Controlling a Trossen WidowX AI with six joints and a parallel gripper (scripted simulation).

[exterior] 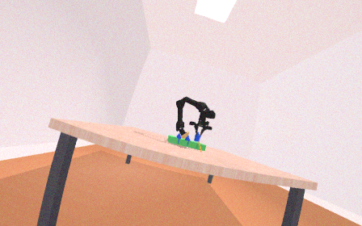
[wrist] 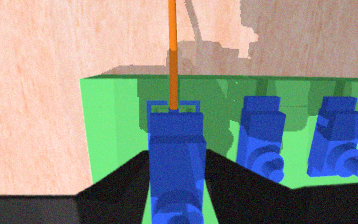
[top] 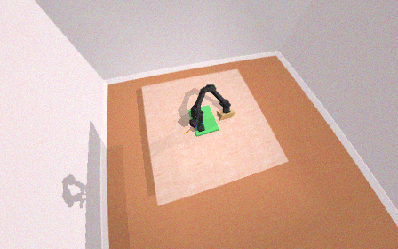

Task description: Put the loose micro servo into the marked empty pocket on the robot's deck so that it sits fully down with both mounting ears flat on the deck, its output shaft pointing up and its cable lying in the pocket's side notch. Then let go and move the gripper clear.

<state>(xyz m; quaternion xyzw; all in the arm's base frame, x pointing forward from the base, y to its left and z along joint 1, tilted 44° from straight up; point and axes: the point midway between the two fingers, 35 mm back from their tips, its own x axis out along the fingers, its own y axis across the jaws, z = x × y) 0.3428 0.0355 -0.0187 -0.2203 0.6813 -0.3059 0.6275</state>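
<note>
The green deck lies 130 mm behind my gripper tip, 80 mm below it and 70 mm to the right of it.
</note>
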